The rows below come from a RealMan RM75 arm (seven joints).
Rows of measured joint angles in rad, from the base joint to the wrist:
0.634 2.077 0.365 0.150 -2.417 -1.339 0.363
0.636 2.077 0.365 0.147 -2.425 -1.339 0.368
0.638 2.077 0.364 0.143 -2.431 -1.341 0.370
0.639 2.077 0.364 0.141 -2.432 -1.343 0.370
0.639 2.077 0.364 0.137 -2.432 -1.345 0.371
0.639 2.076 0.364 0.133 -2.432 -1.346 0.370
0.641 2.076 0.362 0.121 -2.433 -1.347 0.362
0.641 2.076 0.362 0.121 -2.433 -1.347 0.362
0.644 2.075 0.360 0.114 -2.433 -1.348 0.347
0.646 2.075 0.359 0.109 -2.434 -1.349 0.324
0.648 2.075 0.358 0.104 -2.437 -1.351 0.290
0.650 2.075 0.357 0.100 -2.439 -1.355 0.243
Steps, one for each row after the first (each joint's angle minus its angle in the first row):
0.002 0.000 0.000 -0.003 -0.008 0.000 0.005
0.004 0.000 -0.001 -0.007 -0.014 -0.002 0.007
0.005 0.000 -0.001 -0.009 -0.015 -0.004 0.007
0.005 0.000 -0.001 -0.013 -0.015 -0.006 0.008
0.005 -0.001 -0.001 -0.017 -0.015 -0.007 0.007
0.007 -0.001 -0.003 -0.029 -0.016 -0.008 -0.001
0.007 -0.001 -0.003 -0.029 -0.016 -0.008 -0.001
0.010 -0.002 -0.005 -0.036 -0.016 -0.009 -0.016
0.012 -0.002 -0.006 -0.041 -0.017 -0.010 -0.039
0.014 -0.002 -0.007 -0.046 -0.020 -0.012 -0.073
0.016 -0.002 -0.008 -0.050 -0.022 -0.016 -0.120

